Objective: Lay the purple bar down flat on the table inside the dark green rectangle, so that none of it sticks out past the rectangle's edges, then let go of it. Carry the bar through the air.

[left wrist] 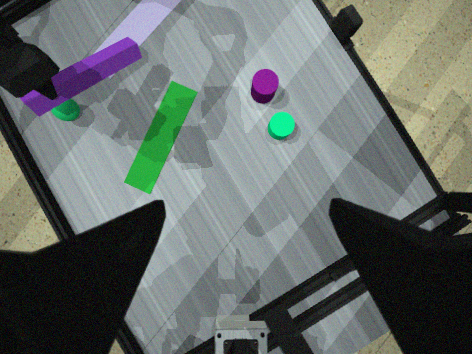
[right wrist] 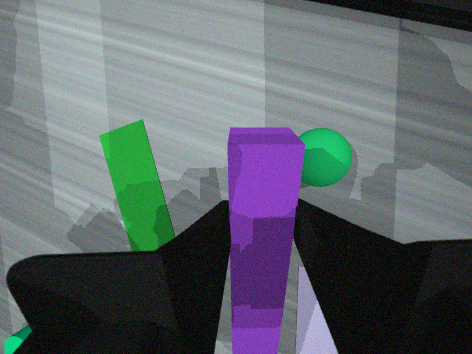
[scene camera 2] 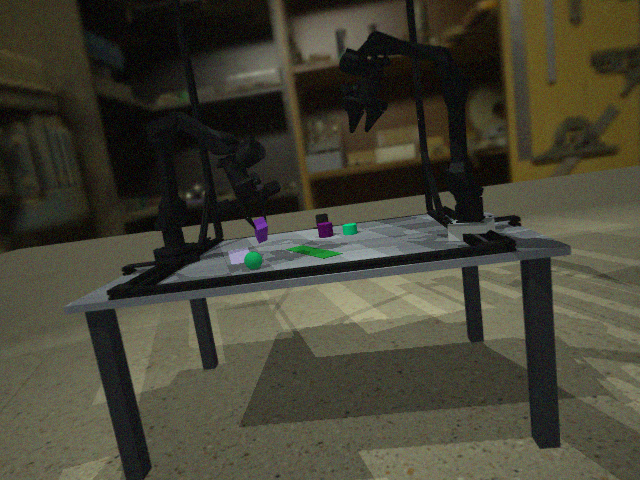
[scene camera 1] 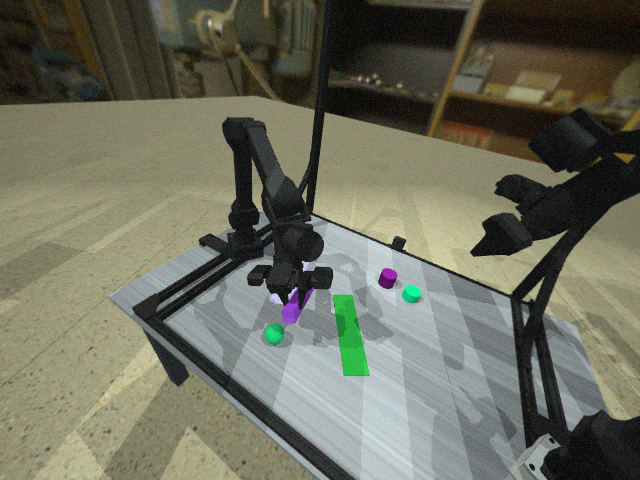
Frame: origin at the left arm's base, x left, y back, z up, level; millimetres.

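Where they show: left gripper, between the fingertips: [left wrist: 247, 206] [scene camera 2: 359, 132] [scene camera 1: 486, 248]; right gripper, between the fingertips: [left wrist: 49, 93] [right wrist: 259, 207] [scene camera 2: 260, 226] [scene camera 1: 293, 308]; left arm's base, origin of its link: [scene camera 2: 471, 220]; right arm's base, origin of its link: [scene camera 2: 175, 246] [scene camera 1: 244, 238].
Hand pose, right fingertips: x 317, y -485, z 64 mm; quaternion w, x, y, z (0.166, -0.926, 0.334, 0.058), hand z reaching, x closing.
Note:
Each offset is from my right fingertips to the top centre of the thing. "*": to the spot under its first point.
The purple bar [scene camera 1: 290, 312] [scene camera 2: 261, 230] [left wrist: 115, 60] [right wrist: 262, 180] is in the air above the table. My right gripper [scene camera 1: 293, 304] [scene camera 2: 259, 222] [right wrist: 259, 207] is shut on it; the fingers hide part of its sides. The dark green rectangle @[* dx -146, dy +71, dz -110 mm] [scene camera 1: 351, 335] [scene camera 2: 315, 252] [left wrist: 161, 137] [right wrist: 135, 185] lies flat on the table, to the right of the bar in scene camera 1. In the left wrist view the bar's long direction is turned away from the rectangle's. My left gripper [scene camera 1: 485, 222] [scene camera 2: 359, 131] [left wrist: 247, 206] is open, empty and high above the table.
A green ball @[dx +45, dy -6, dz -62 mm] [scene camera 1: 273, 334] [scene camera 2: 253, 260] [left wrist: 66, 111] [right wrist: 327, 157] lies near the bar's front end. A pale lavender strip @[* dx -80, dy -194, dz -110 mm] [scene camera 2: 238, 256] [left wrist: 140, 25] [right wrist: 311, 330] lies beneath the bar's side. A dark purple cylinder @[dx -373, dy -44, dz -65 mm] [scene camera 1: 387, 277] [scene camera 2: 324, 229] [left wrist: 265, 85] and a teal cylinder @[dx -407, dy +38, dz -79 mm] [scene camera 1: 411, 293] [scene camera 2: 349, 228] [left wrist: 281, 126] stand beyond the rectangle.

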